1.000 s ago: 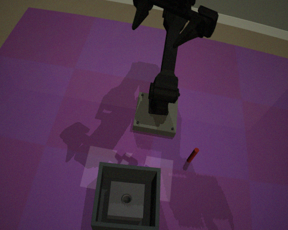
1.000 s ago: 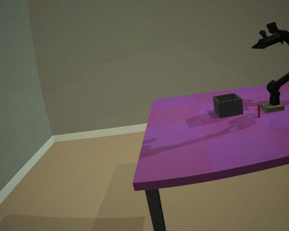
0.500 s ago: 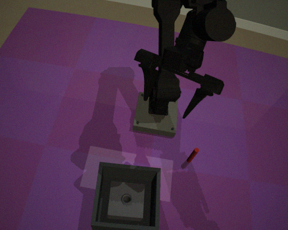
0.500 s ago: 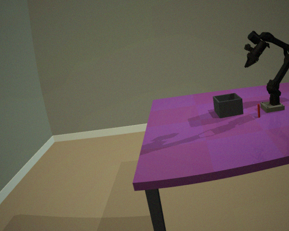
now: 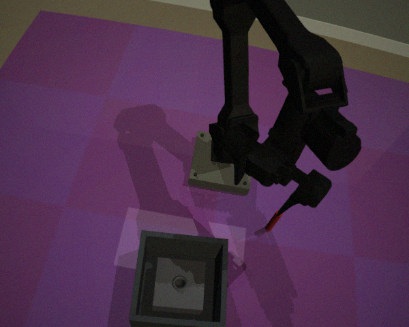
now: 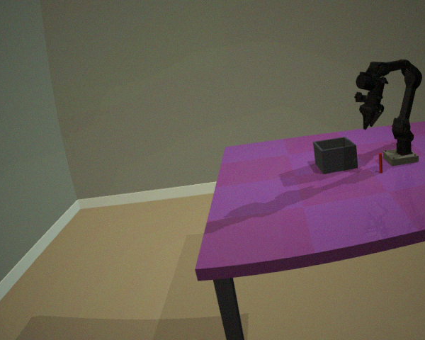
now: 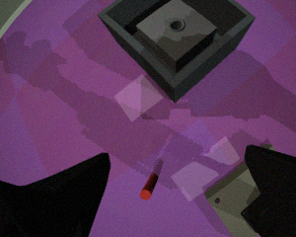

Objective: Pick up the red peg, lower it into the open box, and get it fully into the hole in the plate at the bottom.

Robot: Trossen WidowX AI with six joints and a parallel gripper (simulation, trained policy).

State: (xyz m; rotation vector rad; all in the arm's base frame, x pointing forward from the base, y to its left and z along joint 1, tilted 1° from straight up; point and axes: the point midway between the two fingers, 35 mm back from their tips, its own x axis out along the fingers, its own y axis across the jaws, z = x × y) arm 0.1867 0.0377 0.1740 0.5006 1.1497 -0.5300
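My gripper tip is now 2 cm past the red peg, 7 cm to the right of it and 13 cm above it. The rest, counted from my gripper tip: light grey plate 13 cm ahead, 12 cm to the right, 13 cm below; then dark grey box 13 cm ahead, 12 cm to the right, 15 cm below.
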